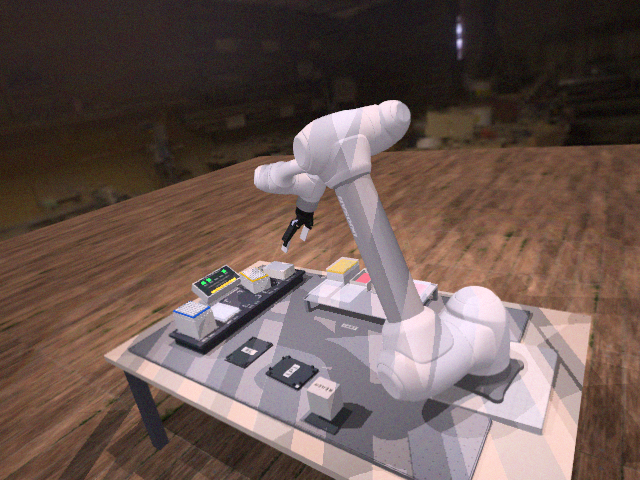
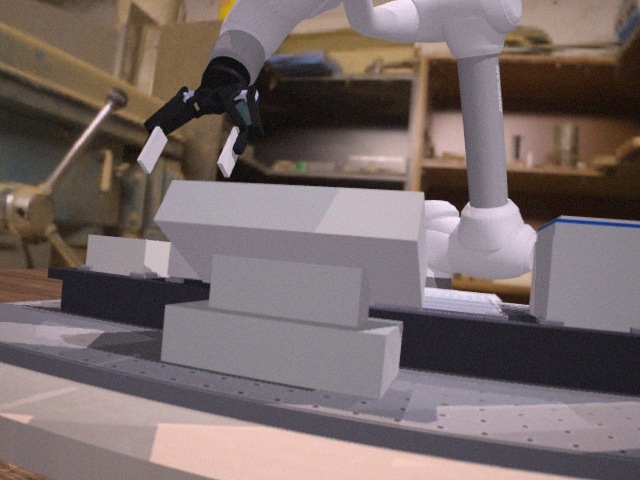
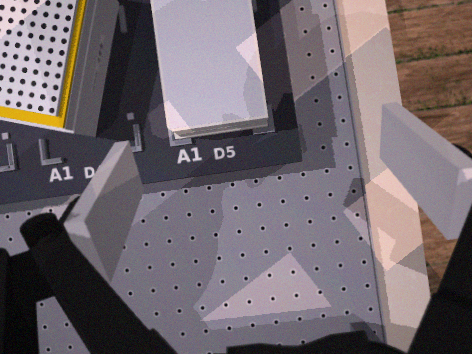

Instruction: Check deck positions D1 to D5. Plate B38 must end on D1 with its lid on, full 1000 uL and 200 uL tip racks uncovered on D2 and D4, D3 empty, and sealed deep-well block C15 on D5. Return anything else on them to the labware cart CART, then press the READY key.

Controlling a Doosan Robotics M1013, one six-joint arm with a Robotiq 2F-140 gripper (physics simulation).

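Seen in the pictures: gripper, fingertip midpoint: [image 1: 293,245] [image 2: 181,168] [image 3: 257,149]; arm's base, origin of the base link: [image 1: 481,373].
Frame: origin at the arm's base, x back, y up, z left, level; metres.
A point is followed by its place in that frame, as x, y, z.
My gripper [image 1: 294,241] @(-0.925, 0.191, -0.131) [image 2: 186,169] @(-0.925, 0.191, -0.131) [image 3: 257,149] @(-0.925, 0.191, -0.131) is open and empty, high above the deck's D5 end. The dark deck [image 1: 248,315] @(-0.877, 0.017, 0.202) [image 2: 491,348] @(-1.025, 0.018, 0.325) [image 3: 270,149] @(-0.938, 0.042, -0.146) bears a pale, smooth-topped block [image 1: 279,269] @(-0.980, 0.084, -0.068) [image 2: 116,255] @(-1.076, 0.063, -0.078) [image 3: 210,65] @(-1.002, 0.084, -0.093) on D5; its name is unreadable. An uncovered yellow-edged tip rack [image 1: 255,279] @(-0.959, 0.107, 0.082) [image 3: 32,55] @(-1.001, 0.110, 0.043) stands on D4. A blue-edged tip rack [image 1: 194,320] @(-0.865, 0.123, 0.427) [image 2: 594,273] @(-0.996, 0.090, 0.404) stands at the opposite end, beside a low pale plate [image 1: 225,311] @(-0.925, 0.058, 0.272) [image 2: 460,301] @(-1.014, 0.054, 0.293). Their slot labels are unreadable. The cart [image 1: 341,308] @(-0.542, 0.049, 0.000) is partly hidden behind the arm.
A yellow-topped box [image 1: 342,269] @(-0.655, 0.123, -0.148) and a red-topped one [image 1: 362,279] @(-0.598, 0.066, -0.201) stand on the cart. A tilted console [image 1: 217,284] @(-1.092, 0.100, 0.193) [image 2: 294,211] @(-1.163, 0.114, 0.198) stands behind the deck. Two black pads [image 1: 249,351] @(-0.694, 0.001, 0.336) [image 1: 292,372] @(-0.476, 0.002, 0.323) lie in front, near a white box [image 1: 324,400] @(-0.232, 0.086, 0.410) with small lettering.
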